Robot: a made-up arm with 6 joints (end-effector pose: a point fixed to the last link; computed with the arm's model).
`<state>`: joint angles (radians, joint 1 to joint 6).
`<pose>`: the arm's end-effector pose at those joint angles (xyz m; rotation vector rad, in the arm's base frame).
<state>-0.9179 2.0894 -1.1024 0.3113 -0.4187 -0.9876</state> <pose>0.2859 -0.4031 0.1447 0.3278 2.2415 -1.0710</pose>
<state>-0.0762 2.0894 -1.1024 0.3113 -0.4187 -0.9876</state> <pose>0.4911 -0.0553 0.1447 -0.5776 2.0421 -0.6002</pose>
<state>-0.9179 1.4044 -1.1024 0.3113 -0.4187 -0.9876</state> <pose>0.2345 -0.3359 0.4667 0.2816 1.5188 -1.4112</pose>
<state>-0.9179 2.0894 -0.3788 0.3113 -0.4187 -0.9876</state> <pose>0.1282 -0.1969 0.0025 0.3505 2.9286 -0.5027</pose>
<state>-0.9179 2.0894 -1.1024 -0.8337 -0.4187 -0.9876</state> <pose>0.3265 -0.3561 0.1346 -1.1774 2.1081 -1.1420</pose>
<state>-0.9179 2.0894 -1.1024 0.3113 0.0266 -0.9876</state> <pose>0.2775 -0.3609 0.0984 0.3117 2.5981 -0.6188</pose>
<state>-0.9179 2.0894 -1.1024 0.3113 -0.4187 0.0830</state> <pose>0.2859 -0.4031 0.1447 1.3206 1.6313 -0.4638</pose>
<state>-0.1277 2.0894 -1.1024 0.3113 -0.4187 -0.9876</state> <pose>0.4876 -0.0805 0.1447 -0.5263 2.0622 -0.6305</pose>
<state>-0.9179 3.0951 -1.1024 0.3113 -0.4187 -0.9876</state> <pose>0.1249 -0.1926 -0.2528 -0.3397 -3.0710 0.2071</pose>
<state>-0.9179 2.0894 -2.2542 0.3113 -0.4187 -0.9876</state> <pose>0.3224 -0.4508 0.5962 0.2398 1.0065 -1.5481</pose>
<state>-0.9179 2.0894 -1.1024 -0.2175 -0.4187 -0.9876</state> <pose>0.3107 -0.3856 0.1455 -0.3666 2.2596 -1.1428</pose>
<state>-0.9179 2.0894 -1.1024 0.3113 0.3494 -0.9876</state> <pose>0.2648 -0.3214 0.0784 0.2903 2.8082 -0.2439</pose>
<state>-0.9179 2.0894 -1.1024 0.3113 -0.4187 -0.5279</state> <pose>0.2859 -0.4031 0.1447 0.7970 2.0244 -0.8211</pose>
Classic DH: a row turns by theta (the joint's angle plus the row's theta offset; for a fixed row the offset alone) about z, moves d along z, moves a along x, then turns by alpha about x. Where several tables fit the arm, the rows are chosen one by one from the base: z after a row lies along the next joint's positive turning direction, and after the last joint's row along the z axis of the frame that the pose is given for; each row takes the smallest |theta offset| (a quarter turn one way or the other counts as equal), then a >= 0, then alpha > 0; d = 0 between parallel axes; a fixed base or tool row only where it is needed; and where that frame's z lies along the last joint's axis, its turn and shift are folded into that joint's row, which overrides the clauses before.
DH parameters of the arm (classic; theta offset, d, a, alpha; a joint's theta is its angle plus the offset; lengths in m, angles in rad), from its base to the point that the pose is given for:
joint 1: 0 0.1869 0 -1.5708
joint 2: 0.1358 0 -0.2895 0
joint 3: 1.3478 0 -0.0245 1.5708
joint 4: 0 0.2796 0 -1.5708
joint 5: 0 0 0.0002 1.5708
joint 6: 0 0.1432 0 0

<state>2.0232 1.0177 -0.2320 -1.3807 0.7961 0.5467</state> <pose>0.0133 0.2029 0.2114 -2.0544 0.6938 -0.2580</pose>
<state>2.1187 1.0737 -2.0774 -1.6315 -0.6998 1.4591</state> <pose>-0.1100 0.0039 0.8117 -0.8900 -0.5018 1.9740</pose>
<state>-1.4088 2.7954 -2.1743 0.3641 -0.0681 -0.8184</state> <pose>0.1037 -0.6557 0.0611 1.0516 1.9989 -1.1286</pose>
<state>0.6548 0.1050 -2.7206 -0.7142 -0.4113 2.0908</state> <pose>-0.5636 -0.3856 0.3693 -0.8322 -1.4153 1.4670</pose>
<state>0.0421 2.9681 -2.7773 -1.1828 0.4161 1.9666</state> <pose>0.6995 -0.0243 0.1579 0.9297 1.5733 0.2535</pose>
